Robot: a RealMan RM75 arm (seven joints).
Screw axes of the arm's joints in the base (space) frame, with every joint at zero. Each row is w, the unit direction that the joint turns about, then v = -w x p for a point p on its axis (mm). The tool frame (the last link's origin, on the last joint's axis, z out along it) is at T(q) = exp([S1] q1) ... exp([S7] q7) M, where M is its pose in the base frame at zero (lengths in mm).
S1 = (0, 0, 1, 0.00, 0.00, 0.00)
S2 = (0, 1, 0, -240.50, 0.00, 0.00)
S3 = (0, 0, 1, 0.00, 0.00, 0.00)
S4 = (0, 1, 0, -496.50, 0.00, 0.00)
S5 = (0, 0, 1, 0.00, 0.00, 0.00)
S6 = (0, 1, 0, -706.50, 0.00, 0.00)
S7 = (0, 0, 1, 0.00, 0.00, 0.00)
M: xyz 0.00 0.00 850.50 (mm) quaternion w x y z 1 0 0 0
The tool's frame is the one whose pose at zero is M.
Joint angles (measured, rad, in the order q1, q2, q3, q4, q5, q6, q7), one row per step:
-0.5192 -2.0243 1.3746 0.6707 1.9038 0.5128 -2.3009
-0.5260 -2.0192 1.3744 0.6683 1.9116 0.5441 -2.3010
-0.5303 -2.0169 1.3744 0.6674 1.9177 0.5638 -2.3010
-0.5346 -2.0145 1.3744 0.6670 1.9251 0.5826 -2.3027
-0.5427 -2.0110 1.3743 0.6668 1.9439 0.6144 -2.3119
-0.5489 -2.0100 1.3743 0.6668 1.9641 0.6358 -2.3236
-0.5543 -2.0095 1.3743 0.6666 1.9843 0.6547 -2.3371
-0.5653 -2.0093 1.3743 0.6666 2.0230 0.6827 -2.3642
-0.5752 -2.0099 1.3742 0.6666 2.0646 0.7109 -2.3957
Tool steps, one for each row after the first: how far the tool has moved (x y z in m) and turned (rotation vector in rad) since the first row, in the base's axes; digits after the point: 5 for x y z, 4 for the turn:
0.00192 -0.00062 -0.00119 -0.0299 -0.0005 -0.0093
0.00340 -0.00113 -0.00227 -0.0495 -0.0004 -0.0158
0.00482 -0.00155 -0.00312 -0.0681 0.0003 -0.0217
0.00723 -0.00229 -0.00469 -0.1004 0.0027 -0.0289
0.00881 -0.00305 -0.00632 -0.1244 0.0069 -0.0315
0.00992 -0.00396 -0.00790 -0.1459 0.0108 -0.0312
0.01205 -0.00480 -0.01030 -0.1792 0.0207 -0.0289
0.01339 -0.00629 -0.01282 -0.2124 0.0308 -0.0211

